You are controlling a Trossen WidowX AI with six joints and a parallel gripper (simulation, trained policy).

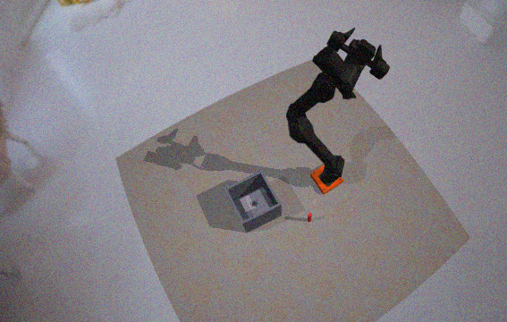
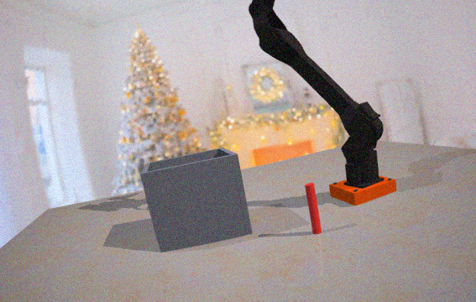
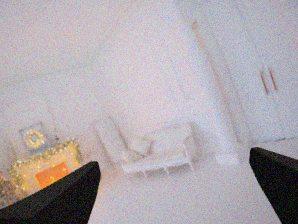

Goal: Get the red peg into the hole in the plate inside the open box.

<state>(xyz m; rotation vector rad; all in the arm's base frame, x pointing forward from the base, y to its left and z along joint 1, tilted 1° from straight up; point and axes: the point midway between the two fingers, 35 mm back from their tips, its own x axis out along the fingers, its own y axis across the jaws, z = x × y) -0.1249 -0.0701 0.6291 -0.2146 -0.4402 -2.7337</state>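
The red peg is 620 mm below my gripper tip, 340 mm ahead of it and 160 mm to the left of it.
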